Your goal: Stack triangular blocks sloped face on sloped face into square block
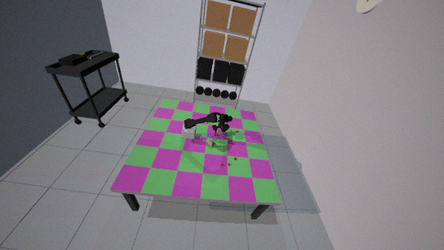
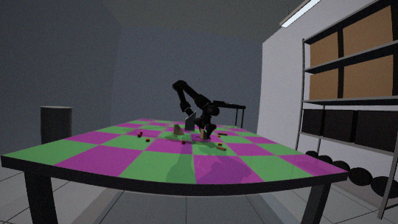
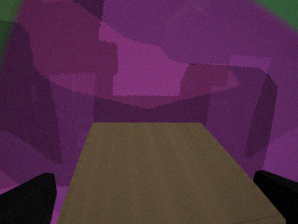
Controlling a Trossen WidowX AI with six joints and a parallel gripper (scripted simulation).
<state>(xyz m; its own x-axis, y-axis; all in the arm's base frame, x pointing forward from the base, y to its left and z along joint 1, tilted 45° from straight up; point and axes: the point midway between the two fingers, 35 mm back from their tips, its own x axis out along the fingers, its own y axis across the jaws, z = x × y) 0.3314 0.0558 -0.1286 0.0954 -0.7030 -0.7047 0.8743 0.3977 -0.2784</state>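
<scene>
My gripper tip is 1 cm short of the triangular block.
</scene>
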